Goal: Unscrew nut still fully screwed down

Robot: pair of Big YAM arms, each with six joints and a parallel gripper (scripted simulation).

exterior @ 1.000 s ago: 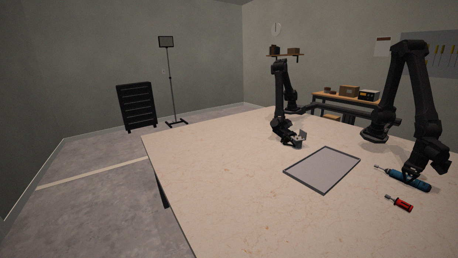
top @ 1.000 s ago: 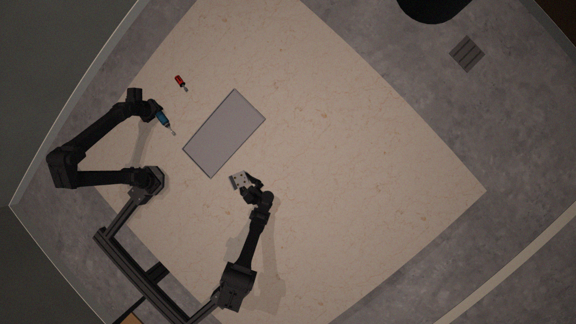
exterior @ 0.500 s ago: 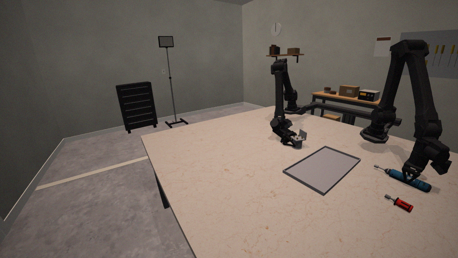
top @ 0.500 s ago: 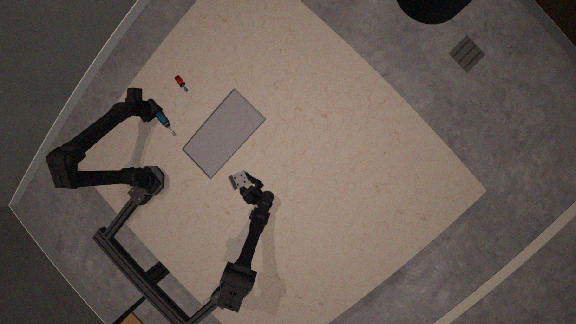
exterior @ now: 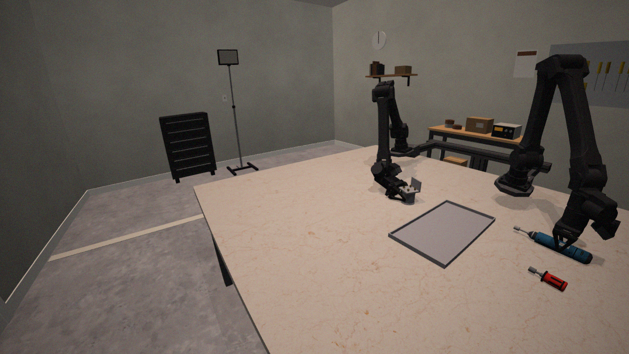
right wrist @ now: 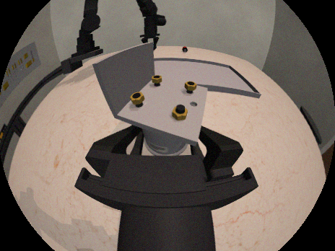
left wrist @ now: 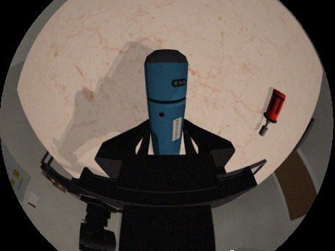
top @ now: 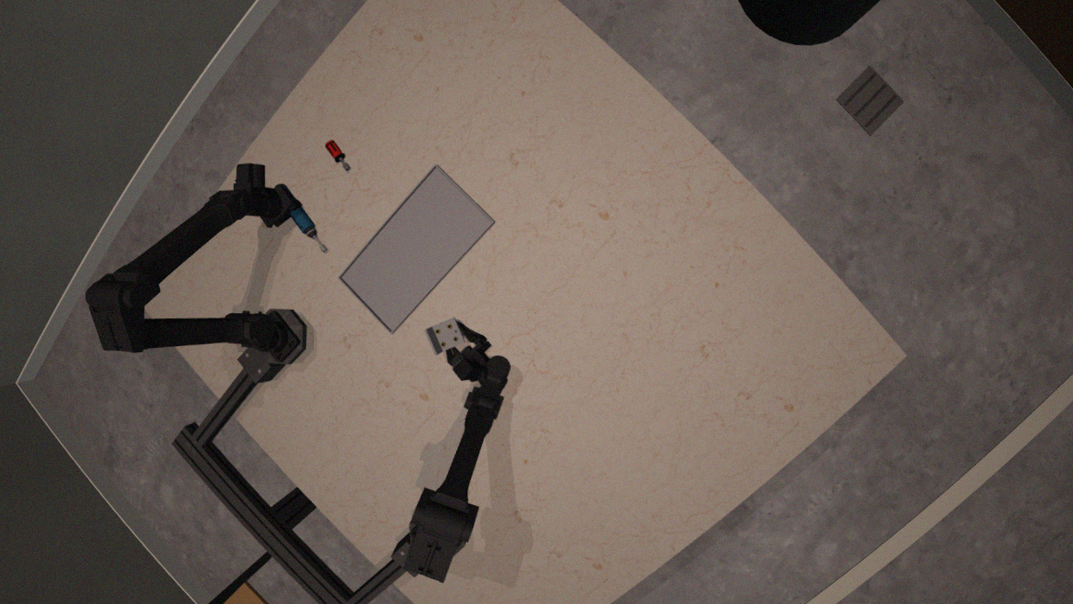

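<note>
The joint module lies 10 mm above my right hand. Also, from my right hand: flat grey tray: 240 mm to the left, 50 mm ahead, 20 mm below; then red-handled screwdriver: 580 mm to the left, 50 mm ahead, 10 mm below; then grey bracket: 50 mm above.
</note>
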